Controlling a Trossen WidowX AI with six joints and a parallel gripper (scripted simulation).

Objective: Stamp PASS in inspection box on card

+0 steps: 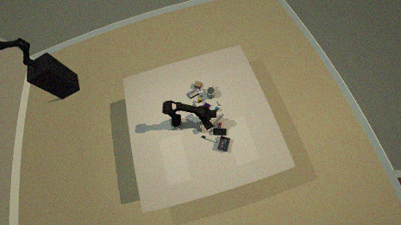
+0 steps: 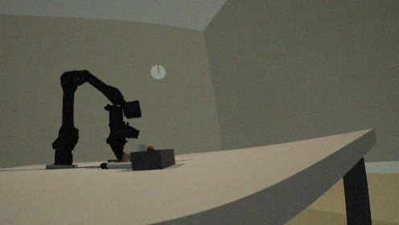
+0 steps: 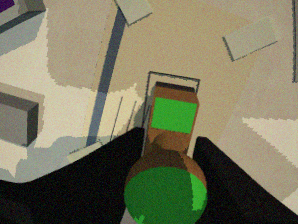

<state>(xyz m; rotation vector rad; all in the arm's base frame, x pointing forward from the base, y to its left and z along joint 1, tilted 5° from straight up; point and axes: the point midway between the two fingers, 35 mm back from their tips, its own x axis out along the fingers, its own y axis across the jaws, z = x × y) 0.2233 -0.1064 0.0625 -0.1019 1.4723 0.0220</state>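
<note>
My gripper tip is now right at the green-topped stamp. Also, from my gripper tip: cream card (20 mm below, 10 mm to the left, 10 mm ahead); then red-topped stamp (100 mm ahead, 90 mm to the right); then purple ink pad (120 mm to the left, 70 mm ahead, 20 mm below).
</note>
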